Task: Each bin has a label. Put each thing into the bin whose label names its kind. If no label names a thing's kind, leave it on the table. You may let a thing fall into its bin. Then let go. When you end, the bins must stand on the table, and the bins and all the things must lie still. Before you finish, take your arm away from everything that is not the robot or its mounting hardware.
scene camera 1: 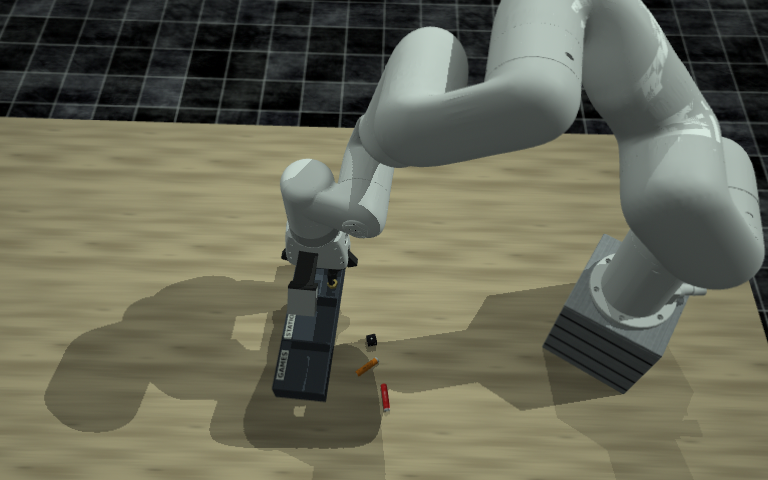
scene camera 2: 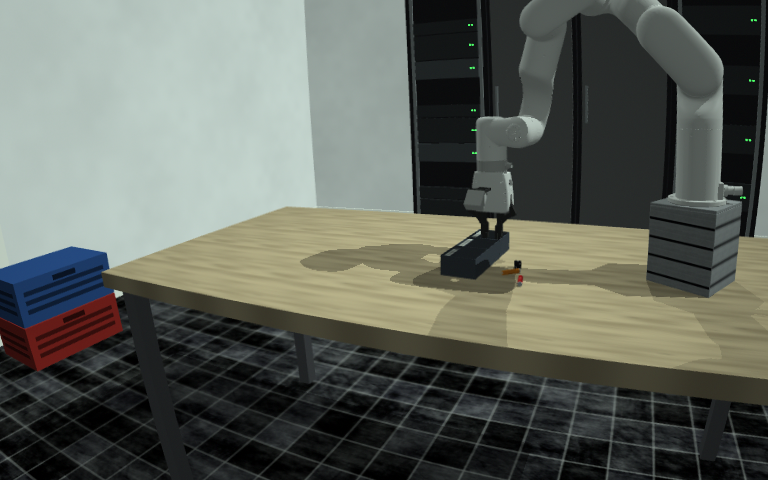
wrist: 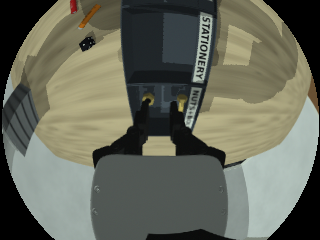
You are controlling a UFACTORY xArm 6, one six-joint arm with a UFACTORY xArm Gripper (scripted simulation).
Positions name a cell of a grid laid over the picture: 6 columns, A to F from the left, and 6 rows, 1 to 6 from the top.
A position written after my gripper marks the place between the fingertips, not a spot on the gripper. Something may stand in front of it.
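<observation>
I can see my gripper (scene camera 1: C4) here. The same gripper is visible to me from elsewhere too, both in scene camera 2 (scene camera 2: D3) and from the wrist (wrist: C3).
</observation>
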